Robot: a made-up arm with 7 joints. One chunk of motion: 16 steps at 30 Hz.
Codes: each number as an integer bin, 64 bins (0 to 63) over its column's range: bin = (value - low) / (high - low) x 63, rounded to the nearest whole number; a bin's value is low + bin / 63 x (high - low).
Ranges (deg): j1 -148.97..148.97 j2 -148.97..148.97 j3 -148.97..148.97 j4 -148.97..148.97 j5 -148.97..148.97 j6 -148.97..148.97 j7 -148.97..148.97
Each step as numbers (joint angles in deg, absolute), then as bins.
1 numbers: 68.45 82.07 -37.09 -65.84 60.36 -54.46 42.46
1 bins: 46 49 24 18 44 20 40
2 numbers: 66.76 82.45 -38.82 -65.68 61.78 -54.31 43.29
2 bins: 46 49 23 18 45 20 41
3 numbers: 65.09 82.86 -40.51 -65.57 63.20 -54.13 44.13
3 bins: 45 49 23 18 45 20 41
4 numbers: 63.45 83.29 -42.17 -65.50 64.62 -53.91 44.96
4 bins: 45 49 23 18 45 20 41
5 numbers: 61.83 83.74 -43.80 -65.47 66.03 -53.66 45.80
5 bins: 45 49 22 18 45 20 41
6 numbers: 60.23 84.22 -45.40 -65.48 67.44 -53.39 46.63
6 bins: 44 49 22 18 46 20 41
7 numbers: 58.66 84.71 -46.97 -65.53 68.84 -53.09 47.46
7 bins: 44 49 22 18 46 20 42
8 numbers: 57.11 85.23 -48.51 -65.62 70.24 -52.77 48.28
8 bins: 44 50 21 18 46 20 42
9 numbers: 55.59 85.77 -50.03 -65.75 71.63 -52.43 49.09
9 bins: 43 50 21 18 47 20 42
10 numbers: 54.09 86.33 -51.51 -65.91 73.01 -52.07 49.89
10 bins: 43 50 21 18 47 20 42
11 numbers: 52.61 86.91 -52.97 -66.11 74.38 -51.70 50.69
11 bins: 43 50 20 18 47 21 42
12 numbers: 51.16 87.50 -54.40 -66.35 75.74 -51.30 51.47
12 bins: 42 50 20 17 48 21 42
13 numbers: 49.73 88.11 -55.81 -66.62 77.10 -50.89 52.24
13 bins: 42 50 20 17 48 21 43
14 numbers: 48.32 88.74 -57.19 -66.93 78.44 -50.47 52.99
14 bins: 42 50 19 17 48 21 43
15 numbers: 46.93 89.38 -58.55 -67.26 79.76 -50.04 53.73
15 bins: 41 50 19 17 48 21 43
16 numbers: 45.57 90.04 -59.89 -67.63 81.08 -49.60 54.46
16 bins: 41 51 19 17 49 21 43
